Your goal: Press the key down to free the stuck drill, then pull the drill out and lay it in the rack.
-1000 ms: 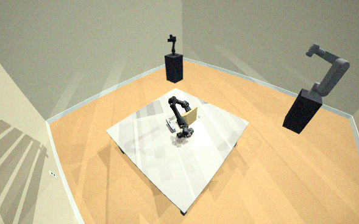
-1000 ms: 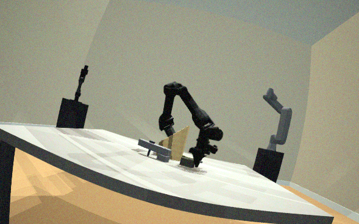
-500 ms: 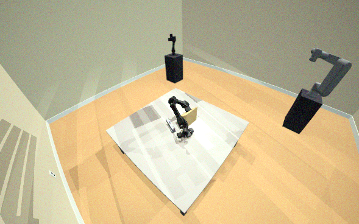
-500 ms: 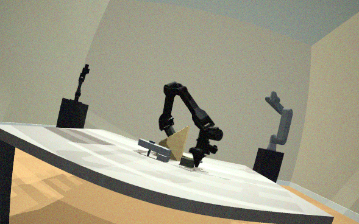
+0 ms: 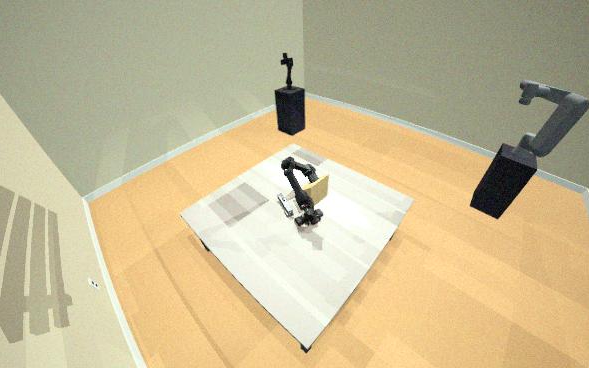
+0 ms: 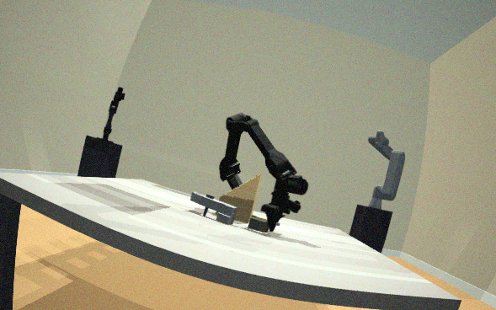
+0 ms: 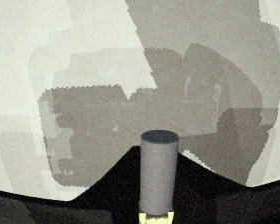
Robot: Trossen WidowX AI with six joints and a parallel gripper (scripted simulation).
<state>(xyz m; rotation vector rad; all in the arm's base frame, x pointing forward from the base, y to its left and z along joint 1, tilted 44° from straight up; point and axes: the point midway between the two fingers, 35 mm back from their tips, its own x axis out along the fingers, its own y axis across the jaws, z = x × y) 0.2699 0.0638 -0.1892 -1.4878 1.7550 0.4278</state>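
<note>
My gripper tip is now 10 mm past the drill, 40 mm to the left of it and 40 mm below it. Also, from my gripper tip: dark block 20 mm behind, 50 mm to the right, 10 mm above; then dark key 10 mm behind, 250 mm to the right, 40 mm above; then grey fixture block 10 mm behind, 230 mm to the right, 40 mm above.
</note>
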